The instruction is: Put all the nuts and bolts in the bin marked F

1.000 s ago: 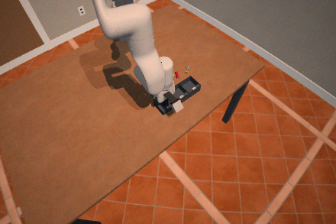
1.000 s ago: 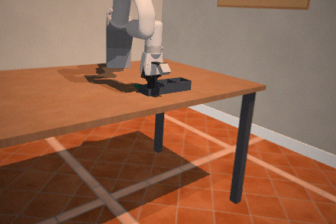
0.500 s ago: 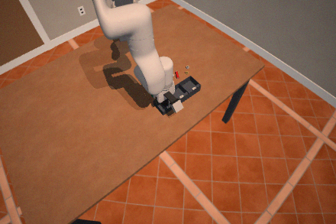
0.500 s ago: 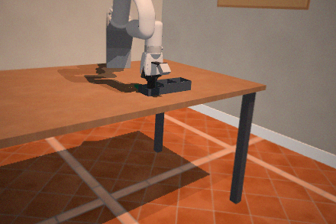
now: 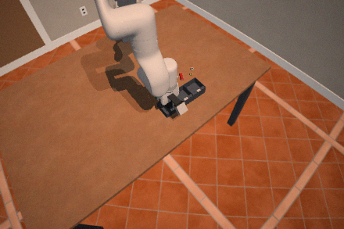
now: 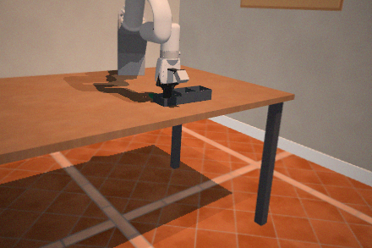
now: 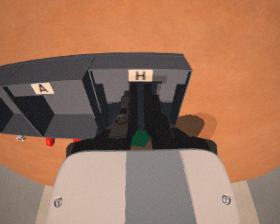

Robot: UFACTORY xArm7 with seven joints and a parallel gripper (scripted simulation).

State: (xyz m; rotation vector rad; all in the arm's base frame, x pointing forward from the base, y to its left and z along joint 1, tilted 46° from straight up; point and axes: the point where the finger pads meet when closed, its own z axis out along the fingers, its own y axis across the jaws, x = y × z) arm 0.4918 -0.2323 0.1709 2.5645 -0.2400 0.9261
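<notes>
My hand is 8 cm to the right of the dark three-compartment bin row, 3 cm short of it and 1 cm above it. The rest, counted from my hand: green block: 9 cm behind, 4 cm to the left, 3 cm below; red cylinder: 21 cm to the left, 4 cm behind, 3 cm below; red block: 12 cm to the left, 7 cm behind, 3 cm below.
</notes>
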